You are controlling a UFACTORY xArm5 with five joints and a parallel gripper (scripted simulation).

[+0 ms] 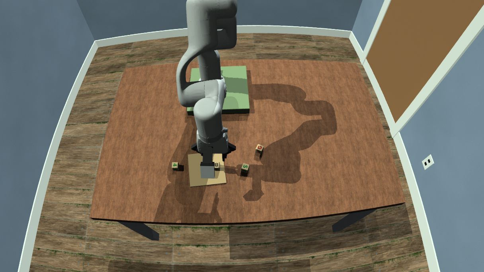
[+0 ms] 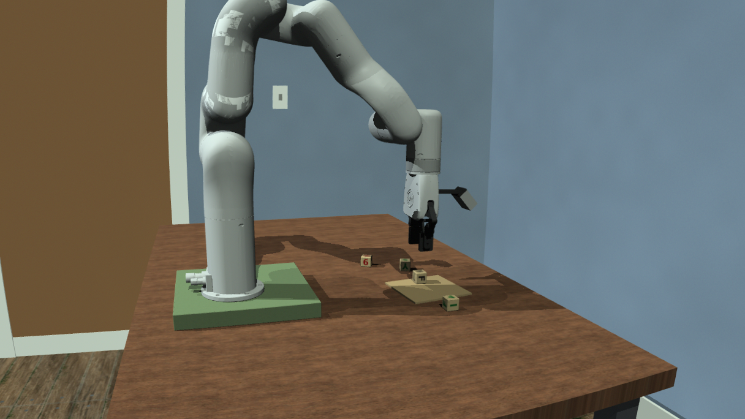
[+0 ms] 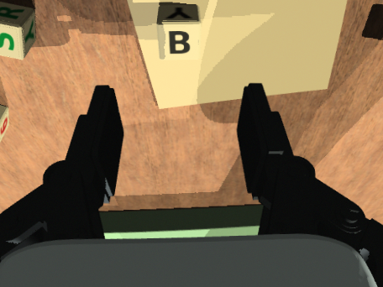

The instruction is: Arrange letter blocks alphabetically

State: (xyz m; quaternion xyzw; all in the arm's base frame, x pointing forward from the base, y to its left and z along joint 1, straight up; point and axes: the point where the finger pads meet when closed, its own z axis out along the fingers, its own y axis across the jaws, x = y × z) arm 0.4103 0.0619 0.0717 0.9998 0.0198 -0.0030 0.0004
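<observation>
Right now the tan mat is 100 mm below my hand, 40 mm to the right of it and 10 mm ahead of it. Also, from my hand: cream block 160 mm to the right, 90 mm below, 10 mm ahead.
</observation>
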